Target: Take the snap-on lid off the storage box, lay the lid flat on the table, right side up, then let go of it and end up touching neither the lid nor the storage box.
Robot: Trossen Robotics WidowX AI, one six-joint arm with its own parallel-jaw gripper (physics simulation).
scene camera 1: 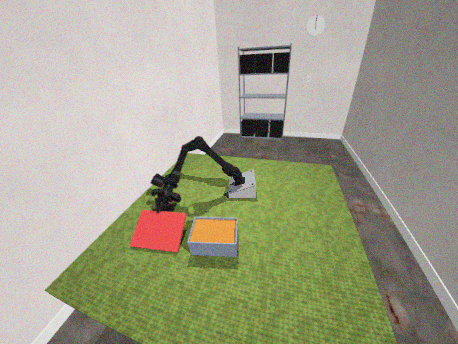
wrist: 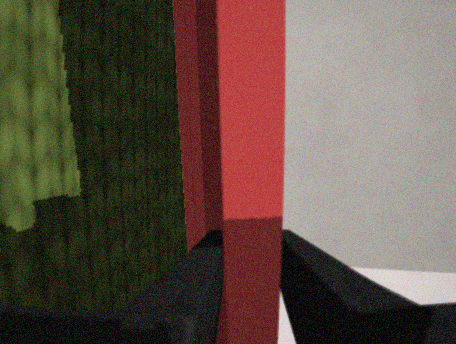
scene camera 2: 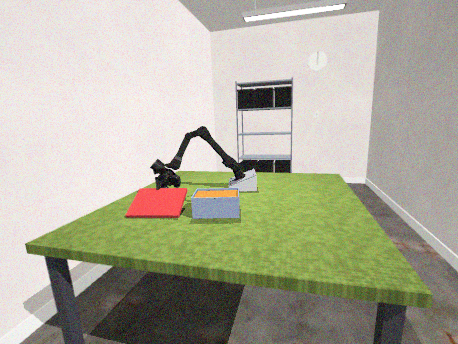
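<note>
The red lid (scene camera 1: 159, 231) (scene camera 2: 157, 202) (wrist: 252, 110) is off the box, left of it, with its smooth top face up. It looks tilted, its far edge higher than its near edge, which is on or very close to the table; the exact contact cannot be told. My gripper (scene camera 1: 160, 209) (scene camera 2: 160, 187) (wrist: 249, 241) is shut on the lid's far edge, one finger on each side of it in the wrist view. The blue-grey storage box (scene camera 1: 214, 249) (scene camera 2: 215, 208) stands upright and open, an orange surface inside, with a narrow gap between it and the lid.
The green table top (scene camera 1: 300, 260) (scene camera 2: 310, 230) (wrist: 30, 100) lies under everything. The arm's grey base (scene camera 1: 247, 190) (scene camera 2: 248, 183) stands behind the box, to its right. A white wall runs along the left. A shelf unit (scene camera 1: 262, 96) (scene camera 2: 264, 133) stands at the far wall.
</note>
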